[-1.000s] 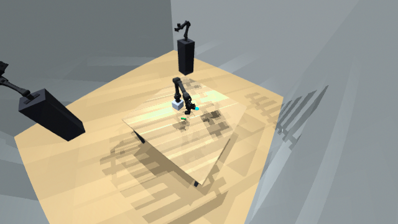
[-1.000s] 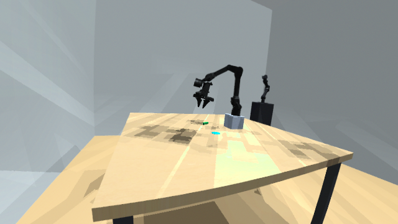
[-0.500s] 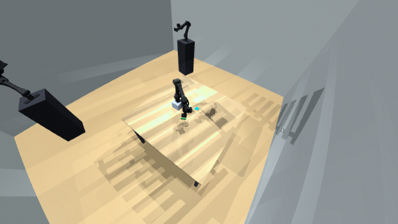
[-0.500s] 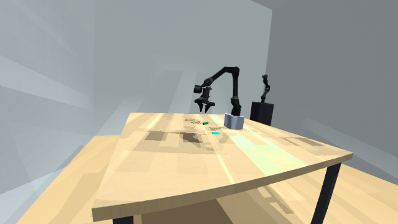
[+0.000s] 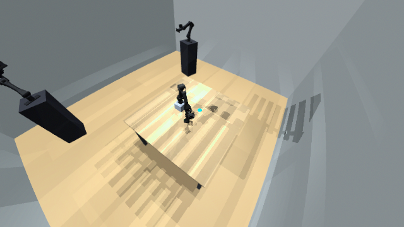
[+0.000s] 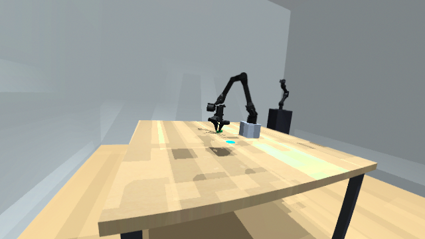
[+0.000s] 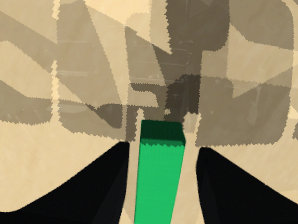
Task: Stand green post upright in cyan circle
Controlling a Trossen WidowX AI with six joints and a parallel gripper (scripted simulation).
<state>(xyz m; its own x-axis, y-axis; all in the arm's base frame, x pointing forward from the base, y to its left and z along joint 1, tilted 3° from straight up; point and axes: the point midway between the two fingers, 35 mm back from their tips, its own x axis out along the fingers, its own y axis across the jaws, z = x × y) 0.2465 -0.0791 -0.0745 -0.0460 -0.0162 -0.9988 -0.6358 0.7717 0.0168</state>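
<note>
The cyan circle is 25 cm to the left of my gripper tip, 4 cm behind it and 1 cm below it. Also, from my gripper tip: green post (2 cm behind, 1 cm to the right).
</note>
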